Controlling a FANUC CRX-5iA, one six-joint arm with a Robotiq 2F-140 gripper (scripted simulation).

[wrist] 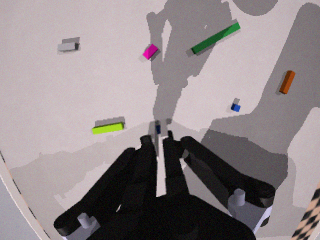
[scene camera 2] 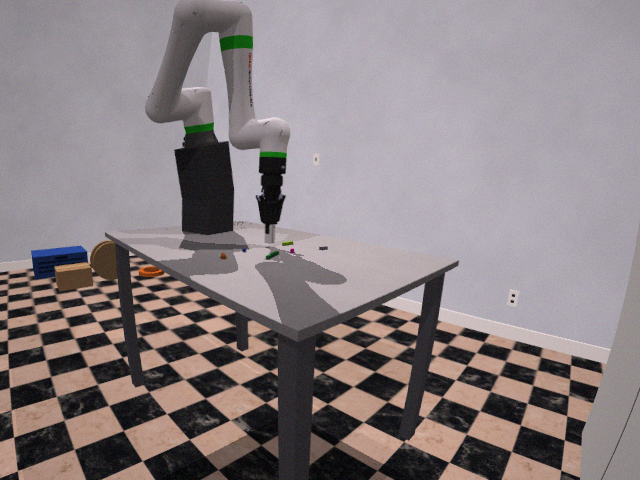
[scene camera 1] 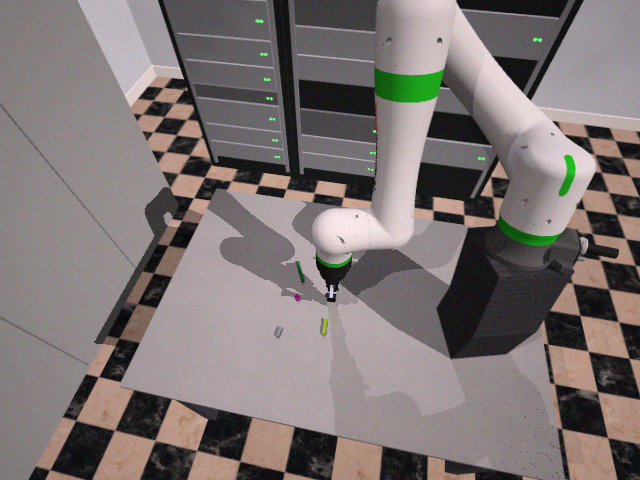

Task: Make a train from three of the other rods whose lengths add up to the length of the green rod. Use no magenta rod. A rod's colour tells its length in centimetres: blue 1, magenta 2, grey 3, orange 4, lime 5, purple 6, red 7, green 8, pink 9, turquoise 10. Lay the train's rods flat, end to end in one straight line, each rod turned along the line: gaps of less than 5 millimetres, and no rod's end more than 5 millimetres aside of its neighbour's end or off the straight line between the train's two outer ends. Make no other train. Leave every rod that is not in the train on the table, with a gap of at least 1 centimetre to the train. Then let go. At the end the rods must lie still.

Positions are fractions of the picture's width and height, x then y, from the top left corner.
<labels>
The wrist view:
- my gripper: 0.50, 0.54
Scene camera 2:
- my gripper: 0.42, 0.51
</labels>
